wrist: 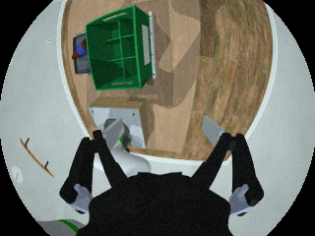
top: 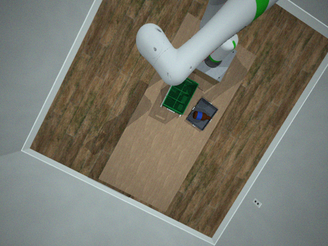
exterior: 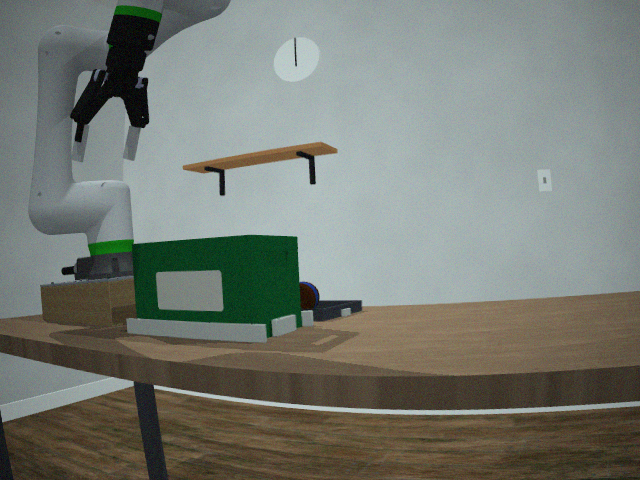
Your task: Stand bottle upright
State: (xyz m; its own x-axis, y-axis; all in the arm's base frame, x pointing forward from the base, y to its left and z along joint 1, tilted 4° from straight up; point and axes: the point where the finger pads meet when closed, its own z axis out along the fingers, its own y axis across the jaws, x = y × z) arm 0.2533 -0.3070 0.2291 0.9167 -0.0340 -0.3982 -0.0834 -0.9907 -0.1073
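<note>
Now: the bottle 44 cm to the left of my hand, 30 cm below it and 23 cm ahead of it. From my hand the other things lie so: green crate (25 cm below, 17 cm to the left, 14 cm ahead); tray (44 cm to the left, 33 cm below, 21 cm ahead).
</note>
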